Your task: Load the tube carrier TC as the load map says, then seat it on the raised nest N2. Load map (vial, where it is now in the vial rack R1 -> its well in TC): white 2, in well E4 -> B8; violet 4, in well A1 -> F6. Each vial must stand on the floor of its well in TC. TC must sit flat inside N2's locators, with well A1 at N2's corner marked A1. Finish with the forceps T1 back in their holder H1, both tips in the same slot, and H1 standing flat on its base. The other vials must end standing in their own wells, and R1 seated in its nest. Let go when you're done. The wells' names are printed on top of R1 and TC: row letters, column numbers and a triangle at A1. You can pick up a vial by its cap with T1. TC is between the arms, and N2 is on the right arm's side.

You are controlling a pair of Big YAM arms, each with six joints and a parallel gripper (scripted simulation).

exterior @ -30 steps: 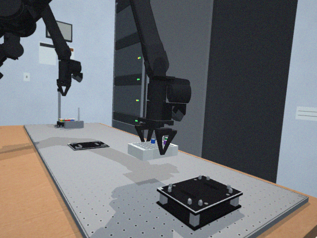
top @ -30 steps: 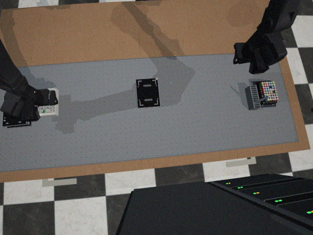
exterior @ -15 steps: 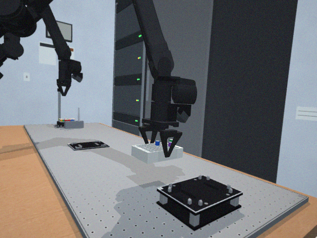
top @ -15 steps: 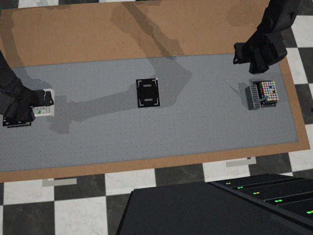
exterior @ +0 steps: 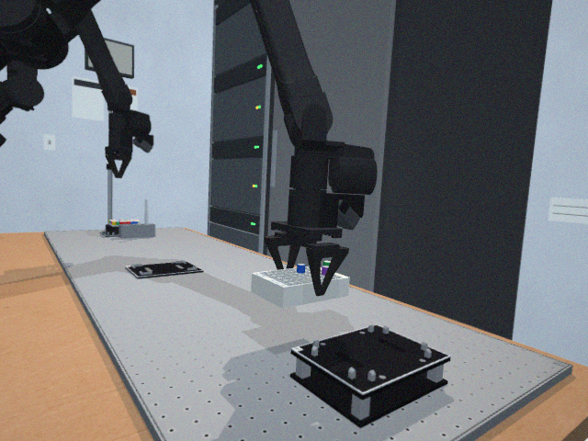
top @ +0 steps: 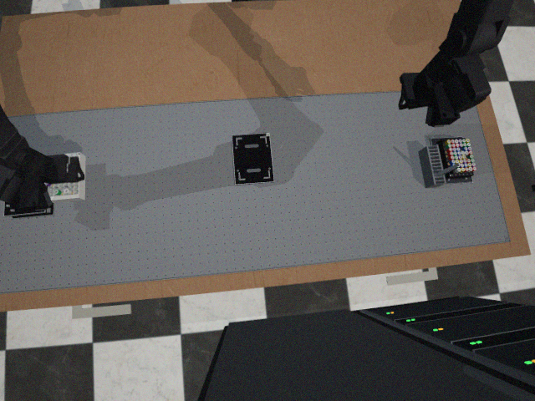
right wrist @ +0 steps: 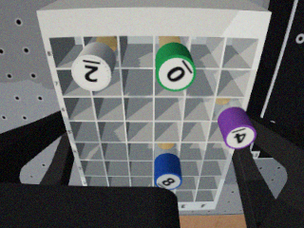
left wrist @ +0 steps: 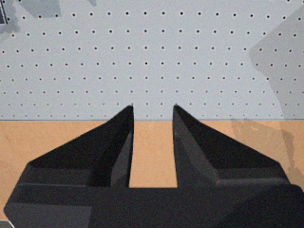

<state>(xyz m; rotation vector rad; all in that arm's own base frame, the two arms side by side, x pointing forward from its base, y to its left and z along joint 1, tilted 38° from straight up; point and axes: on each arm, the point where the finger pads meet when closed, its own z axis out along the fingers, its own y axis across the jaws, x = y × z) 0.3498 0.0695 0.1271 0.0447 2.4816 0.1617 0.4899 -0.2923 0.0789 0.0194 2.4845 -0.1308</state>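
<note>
Now: the raised nest N2 15 cm to the right of my right hand and 6 cm below it. The rest, counted from my right hand: grey holder H1: 2 cm ahead, 108 cm to the left, 8 cm below; then tube carrier TC: right at my right hand.
</note>
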